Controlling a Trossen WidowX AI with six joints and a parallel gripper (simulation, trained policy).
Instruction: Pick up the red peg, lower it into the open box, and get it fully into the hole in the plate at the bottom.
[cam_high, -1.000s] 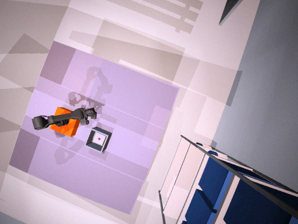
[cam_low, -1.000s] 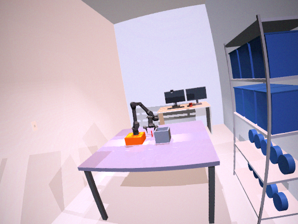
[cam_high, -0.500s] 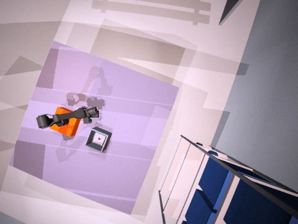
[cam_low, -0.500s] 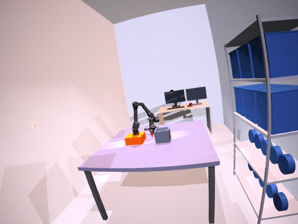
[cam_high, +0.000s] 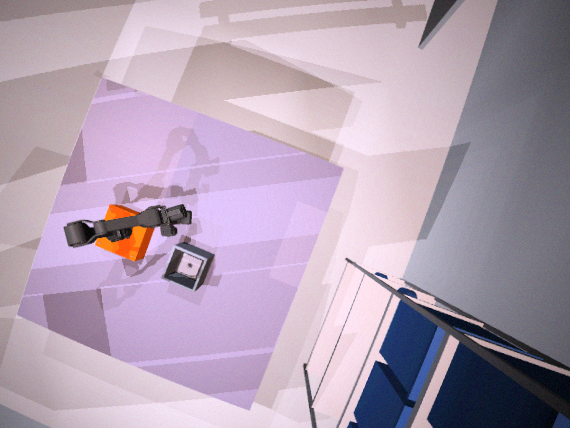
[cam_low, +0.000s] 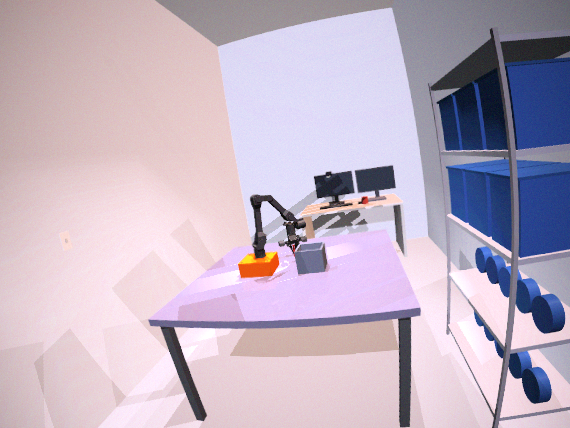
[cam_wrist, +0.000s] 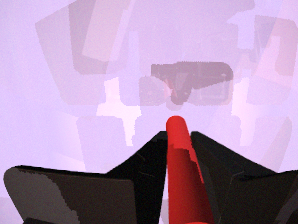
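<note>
Right now the pale plate is 13 cm ahead of my gripper tip and 20 cm to the right of it. Also, from my gripper tip: red peg 2 cm above.
</note>
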